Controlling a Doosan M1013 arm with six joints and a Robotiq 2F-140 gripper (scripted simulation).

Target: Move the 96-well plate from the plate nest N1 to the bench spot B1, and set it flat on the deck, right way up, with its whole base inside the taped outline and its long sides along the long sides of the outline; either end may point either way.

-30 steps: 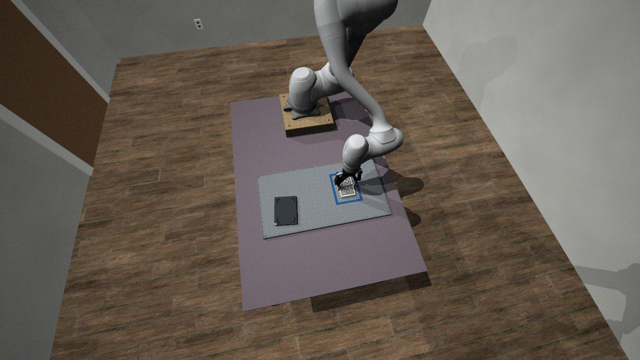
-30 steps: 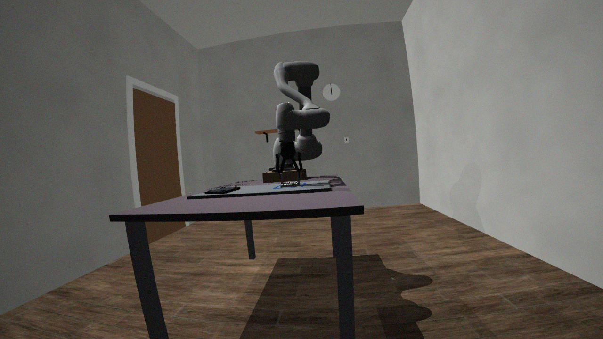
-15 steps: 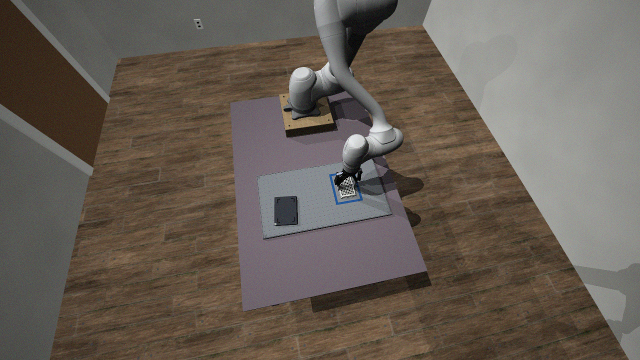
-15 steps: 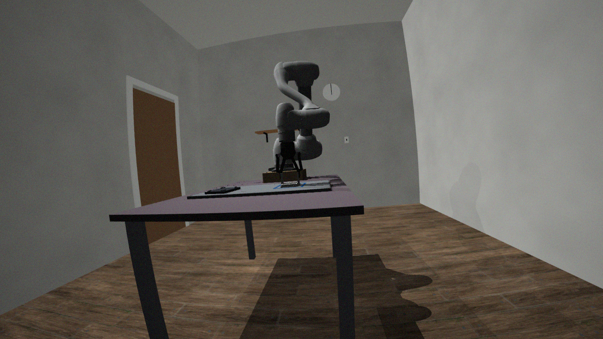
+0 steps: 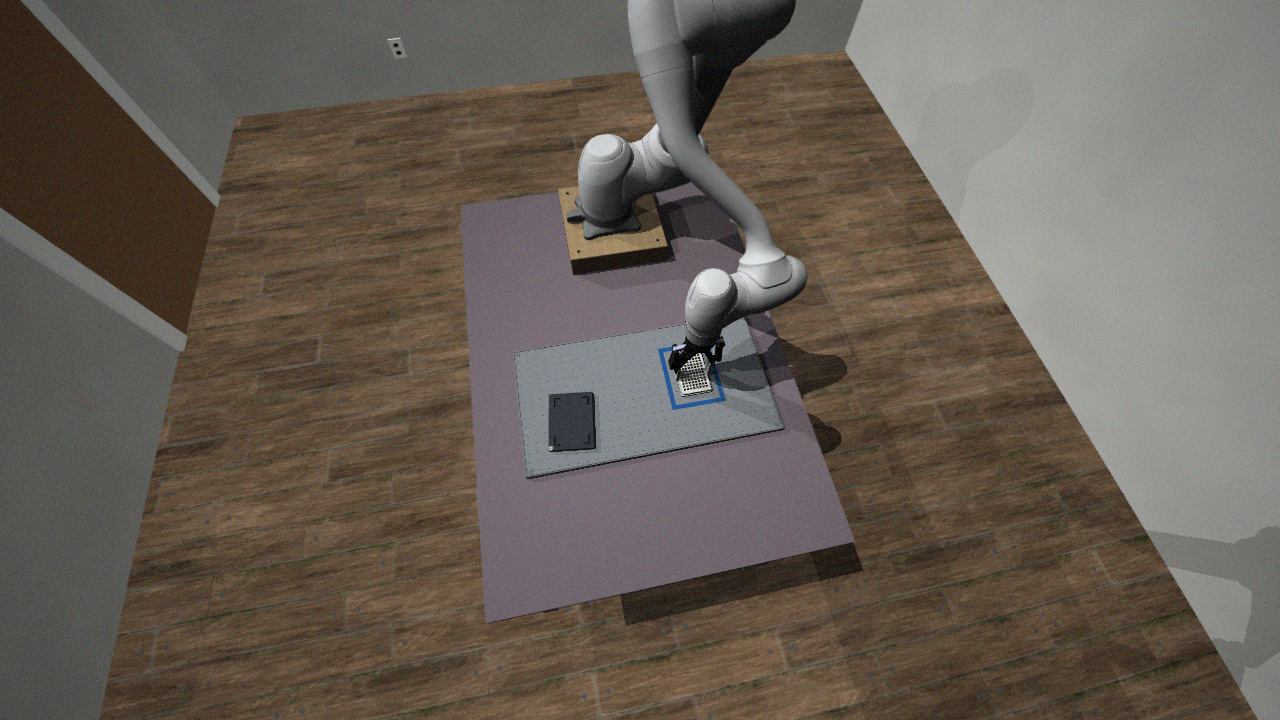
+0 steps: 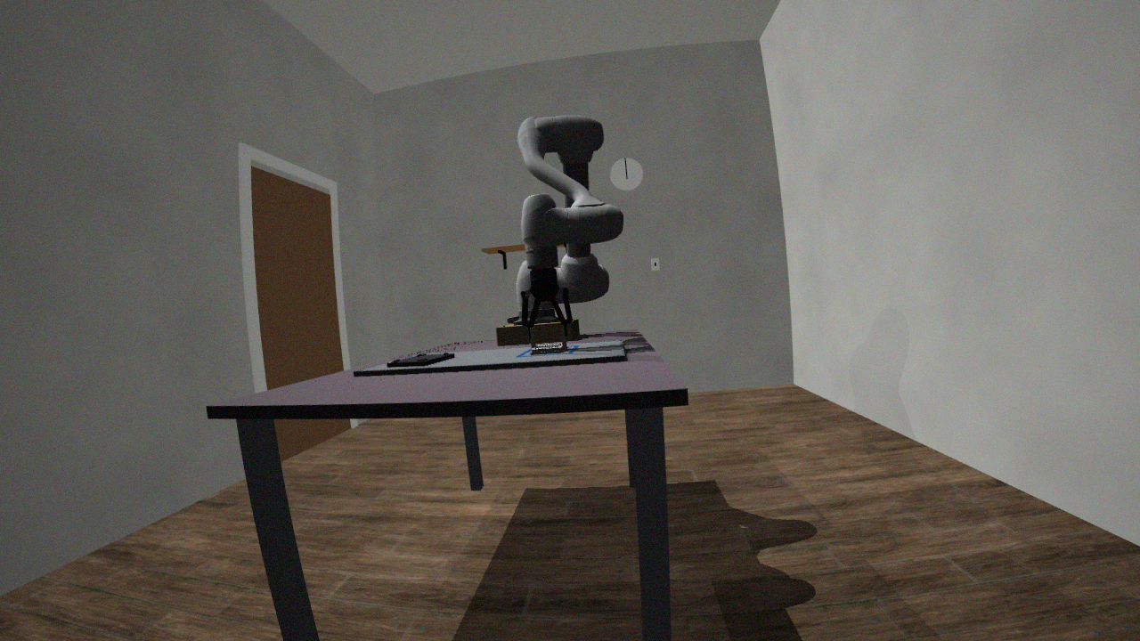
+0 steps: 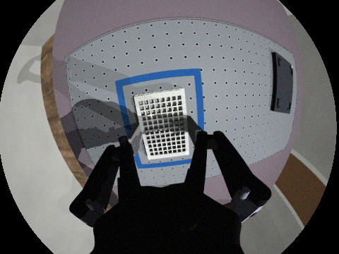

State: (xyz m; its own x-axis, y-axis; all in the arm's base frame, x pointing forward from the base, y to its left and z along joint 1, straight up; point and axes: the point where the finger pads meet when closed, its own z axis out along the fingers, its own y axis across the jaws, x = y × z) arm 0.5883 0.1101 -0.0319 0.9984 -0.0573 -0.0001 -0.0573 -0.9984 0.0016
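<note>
Now: the white 96-well plate 20 mm below my hand. Also, from my hand: dark plate nest N1 (60 mm ahead, 360 mm to the right, 30 mm below).
</note>
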